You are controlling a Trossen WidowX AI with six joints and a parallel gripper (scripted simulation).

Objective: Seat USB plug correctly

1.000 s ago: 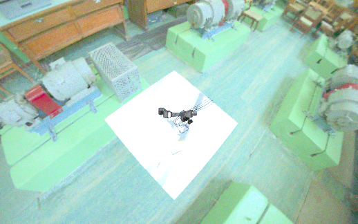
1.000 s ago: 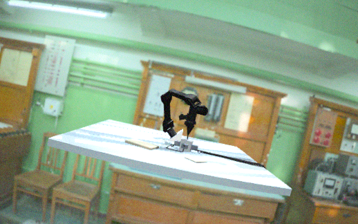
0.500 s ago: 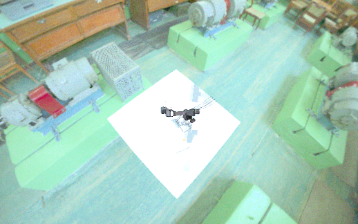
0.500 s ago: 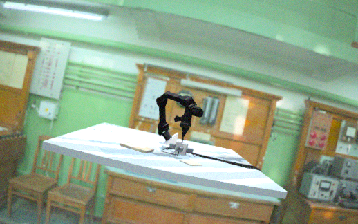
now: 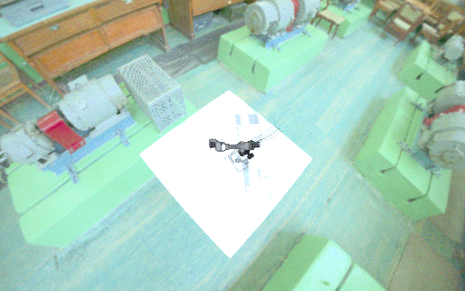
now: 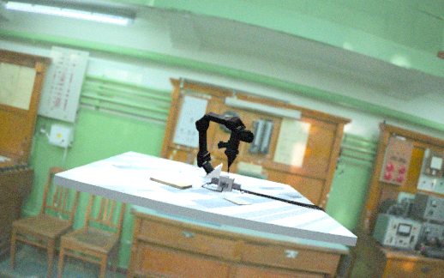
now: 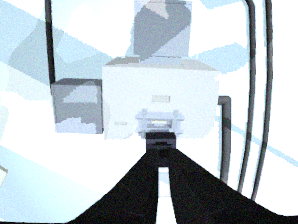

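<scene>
Now: the USB socket 10 mm to the left of my gripper tip and 60 mm below it. From my gripper tip the other things lie so: dark USB plug: 20 mm below.
</scene>
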